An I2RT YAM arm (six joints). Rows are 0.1 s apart.
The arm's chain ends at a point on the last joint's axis. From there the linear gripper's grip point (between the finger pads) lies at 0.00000 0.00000 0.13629 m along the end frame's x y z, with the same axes.
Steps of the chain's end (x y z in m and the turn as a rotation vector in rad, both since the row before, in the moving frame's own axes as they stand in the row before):
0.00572, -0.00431, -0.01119, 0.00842, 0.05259, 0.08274
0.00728, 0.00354, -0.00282, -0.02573, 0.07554, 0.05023
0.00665, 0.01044, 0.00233, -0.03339, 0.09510, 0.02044
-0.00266, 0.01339, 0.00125, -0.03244, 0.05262, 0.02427
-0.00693, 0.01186, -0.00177, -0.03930, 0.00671, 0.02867
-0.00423, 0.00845, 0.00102, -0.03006, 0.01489, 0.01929
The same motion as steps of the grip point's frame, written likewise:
0.01292, -0.00516, -0.01138, 0.00842, 0.05259, 0.08274
0.01747, 0.00730, -0.00325, -0.02573, 0.07554, 0.05023
0.01954, 0.01512, 0.00164, -0.03339, 0.09510, 0.02044
0.00445, 0.01789, 0.00099, -0.03244, 0.05262, 0.02427
-0.00609, 0.01723, -0.00188, -0.03930, 0.00671, 0.02867
-0.00224, 0.01257, 0.00094, -0.03006, 0.01489, 0.01929

